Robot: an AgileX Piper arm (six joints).
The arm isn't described. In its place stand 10 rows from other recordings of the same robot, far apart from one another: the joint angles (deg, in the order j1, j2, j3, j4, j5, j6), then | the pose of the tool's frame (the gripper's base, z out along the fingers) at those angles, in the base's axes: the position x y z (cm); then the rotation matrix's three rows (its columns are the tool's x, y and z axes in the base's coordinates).
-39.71, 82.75, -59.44, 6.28, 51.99, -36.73 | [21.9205, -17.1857, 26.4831], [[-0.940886, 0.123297, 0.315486], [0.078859, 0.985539, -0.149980], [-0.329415, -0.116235, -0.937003]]
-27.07, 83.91, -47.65, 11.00, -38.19, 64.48 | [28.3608, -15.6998, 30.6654], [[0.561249, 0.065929, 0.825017], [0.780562, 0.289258, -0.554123], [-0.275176, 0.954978, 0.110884]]
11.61, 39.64, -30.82, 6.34, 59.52, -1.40 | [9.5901, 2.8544, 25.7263], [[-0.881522, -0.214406, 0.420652], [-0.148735, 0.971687, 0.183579], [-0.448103, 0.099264, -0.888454]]
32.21, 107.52, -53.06, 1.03, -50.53, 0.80 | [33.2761, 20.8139, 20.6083], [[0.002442, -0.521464, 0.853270], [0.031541, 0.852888, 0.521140], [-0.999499, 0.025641, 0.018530]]
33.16, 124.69, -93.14, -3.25, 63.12, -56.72 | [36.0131, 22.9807, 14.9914], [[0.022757, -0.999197, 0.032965], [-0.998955, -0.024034, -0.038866], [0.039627, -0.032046, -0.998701]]
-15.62, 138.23, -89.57, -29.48, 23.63, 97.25 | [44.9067, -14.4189, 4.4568], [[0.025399, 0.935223, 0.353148], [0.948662, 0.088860, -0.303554], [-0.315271, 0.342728, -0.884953]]
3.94, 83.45, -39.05, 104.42, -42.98, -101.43 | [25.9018, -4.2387, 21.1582], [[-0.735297, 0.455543, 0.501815], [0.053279, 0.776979, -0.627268], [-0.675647, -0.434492, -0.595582]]
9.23, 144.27, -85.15, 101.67, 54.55, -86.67 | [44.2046, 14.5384, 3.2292], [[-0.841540, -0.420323, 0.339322], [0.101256, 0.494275, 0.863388], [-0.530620, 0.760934, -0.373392]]
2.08, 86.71, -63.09, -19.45, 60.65, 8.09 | [28.6139, -1.6037, 26.2788], [[-0.977177, -0.003005, 0.212406], [-0.064397, 0.957038, -0.282720], [-0.202431, -0.289946, -0.935389]]
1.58, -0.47, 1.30, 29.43, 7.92, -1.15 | [5.6277, 0.7716, 19.5099], [[-0.086926, -0.061457, 0.994317], [0.466876, 0.879188, 0.095157], [-0.880040, 0.472494, -0.047732]]
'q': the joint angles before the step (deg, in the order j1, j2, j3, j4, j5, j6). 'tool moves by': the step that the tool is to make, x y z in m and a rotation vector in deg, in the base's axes. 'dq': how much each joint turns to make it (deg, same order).
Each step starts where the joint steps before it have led.
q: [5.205, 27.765, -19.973, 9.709, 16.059, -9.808]
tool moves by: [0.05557, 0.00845, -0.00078, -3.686, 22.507, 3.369]
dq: [0.044, 21.389, -11.627, -0.044, 13.323, -2.161]
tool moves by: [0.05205, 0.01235, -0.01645, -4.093, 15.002, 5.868]
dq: [1.646, 17.677, -9.229, -0.303, 7.362, -3.920]
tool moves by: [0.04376, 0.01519, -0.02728, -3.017, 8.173, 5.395]
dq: [2.201, 14.088, -6.639, -0.491, 1.389, -3.180]
